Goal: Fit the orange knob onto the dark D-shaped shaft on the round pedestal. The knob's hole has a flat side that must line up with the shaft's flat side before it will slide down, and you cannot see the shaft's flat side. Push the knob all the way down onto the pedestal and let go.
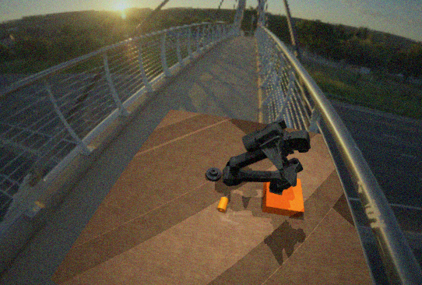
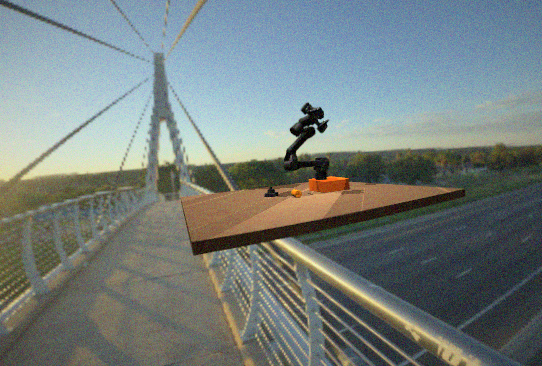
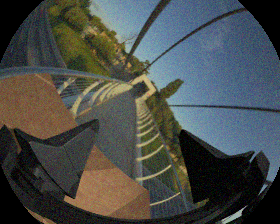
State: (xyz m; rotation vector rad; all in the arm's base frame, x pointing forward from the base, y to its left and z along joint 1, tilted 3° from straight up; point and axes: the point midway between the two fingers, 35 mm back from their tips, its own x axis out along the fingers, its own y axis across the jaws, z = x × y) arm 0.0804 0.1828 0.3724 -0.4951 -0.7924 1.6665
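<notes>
My gripper tip is 160 mm short of the orange knob, 90 mm to the left of it and 420 mm above it. Round my gripper tip: dark round pedestal: 260 mm ahead, 260 mm to the right, 410 mm below.
</notes>
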